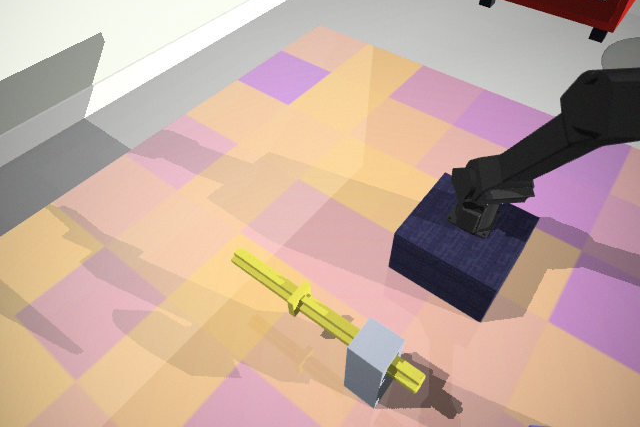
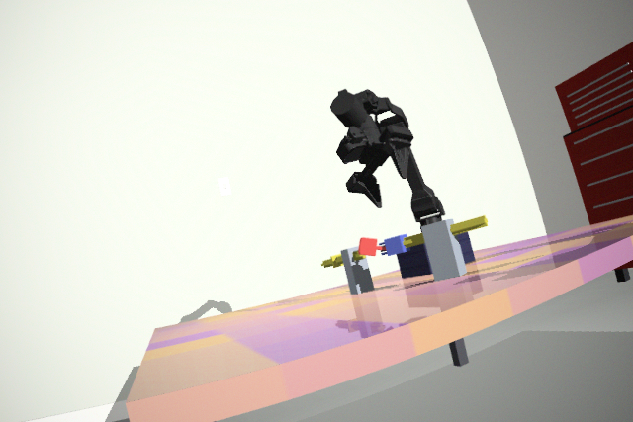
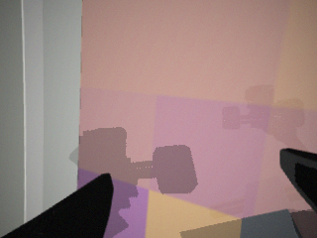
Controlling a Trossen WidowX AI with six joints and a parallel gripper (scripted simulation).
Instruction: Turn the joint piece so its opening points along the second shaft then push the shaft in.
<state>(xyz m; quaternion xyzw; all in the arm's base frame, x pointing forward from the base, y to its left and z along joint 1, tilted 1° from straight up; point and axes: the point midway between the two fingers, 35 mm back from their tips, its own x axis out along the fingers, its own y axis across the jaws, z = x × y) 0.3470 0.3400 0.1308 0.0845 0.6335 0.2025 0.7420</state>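
My gripper tip is 4 cm past the red joint piece, 20 cm to the left of it and 9 cm above it.
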